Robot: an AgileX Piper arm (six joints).
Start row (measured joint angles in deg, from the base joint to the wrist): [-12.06, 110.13, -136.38, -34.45, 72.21, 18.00]
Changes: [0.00, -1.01, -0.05, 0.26, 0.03, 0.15]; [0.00, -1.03, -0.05, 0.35, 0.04, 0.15]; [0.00, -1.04, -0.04, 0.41, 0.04, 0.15]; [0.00, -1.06, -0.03, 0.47, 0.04, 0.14]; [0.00, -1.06, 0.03, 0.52, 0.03, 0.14]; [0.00, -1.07, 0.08, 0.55, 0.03, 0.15]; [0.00, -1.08, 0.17, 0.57, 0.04, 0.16]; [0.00, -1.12, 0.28, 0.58, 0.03, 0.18]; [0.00, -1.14, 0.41, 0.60, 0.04, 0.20]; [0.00, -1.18, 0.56, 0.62, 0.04, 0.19]
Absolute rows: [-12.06, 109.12, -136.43, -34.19, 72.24, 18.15]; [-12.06, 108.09, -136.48, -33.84, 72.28, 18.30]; [-12.06, 107.05, -136.52, -33.43, 72.32, 18.45]; [-12.06, 105.99, -136.55, -32.96, 72.36, 18.59]; [-12.06, 104.93, -136.52, -32.44, 72.39, 18.73]; [-12.06, 103.86, -136.44, -31.89, 72.42, 18.88]; [-12.06, 102.78, -136.27, -31.32, 72.46, 19.04]; [-12.06, 101.66, -135.99, -30.74, 72.49, 19.22]; [-12.06, 100.52, -135.58, -30.14, 72.53, 19.42]; [-12.06, 99.34, -135.02, -29.52, 72.57, 19.61]
